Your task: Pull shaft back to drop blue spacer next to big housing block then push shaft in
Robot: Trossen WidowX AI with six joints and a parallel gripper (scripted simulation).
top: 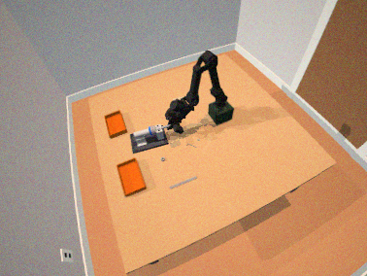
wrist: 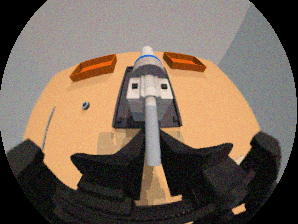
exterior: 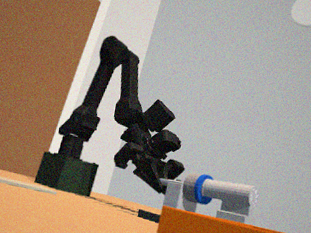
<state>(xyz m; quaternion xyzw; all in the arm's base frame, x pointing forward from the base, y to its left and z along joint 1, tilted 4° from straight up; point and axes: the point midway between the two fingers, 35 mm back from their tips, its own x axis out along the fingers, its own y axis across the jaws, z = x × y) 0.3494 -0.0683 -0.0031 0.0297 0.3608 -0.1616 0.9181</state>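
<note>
The grey shaft lies 50 mm ahead of my gripper tip, 20 mm to the right of it and 20 mm above it. From my gripper tip the other things lie so: blue spacer: 100 mm ahead, 30 mm to the right, 20 mm above; then grey spacer: 90 mm ahead, 30 mm to the right, 20 mm above; then fixture: 130 mm ahead, 40 mm to the right, 10 mm below.
</note>
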